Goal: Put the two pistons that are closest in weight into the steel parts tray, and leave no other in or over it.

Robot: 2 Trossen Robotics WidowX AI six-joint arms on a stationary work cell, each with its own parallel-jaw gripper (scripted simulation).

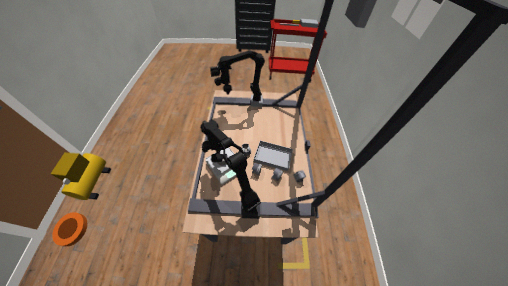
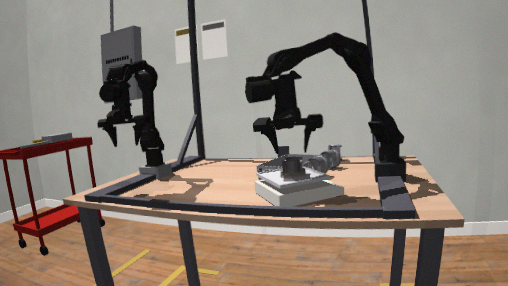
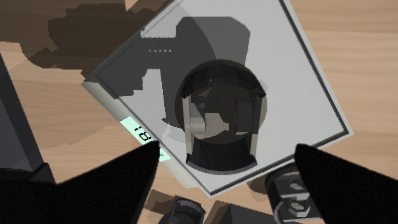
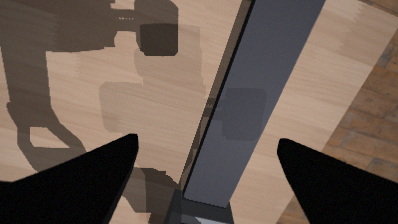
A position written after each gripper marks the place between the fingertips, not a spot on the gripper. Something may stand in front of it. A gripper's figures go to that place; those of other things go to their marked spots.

Scene:
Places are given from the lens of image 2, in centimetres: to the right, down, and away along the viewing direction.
left gripper (image 2: 291, 152): 10, 3, 90
right gripper (image 2: 126, 146): -44, 1, 105
white scale (image 2: 297, 195): 11, 14, 82

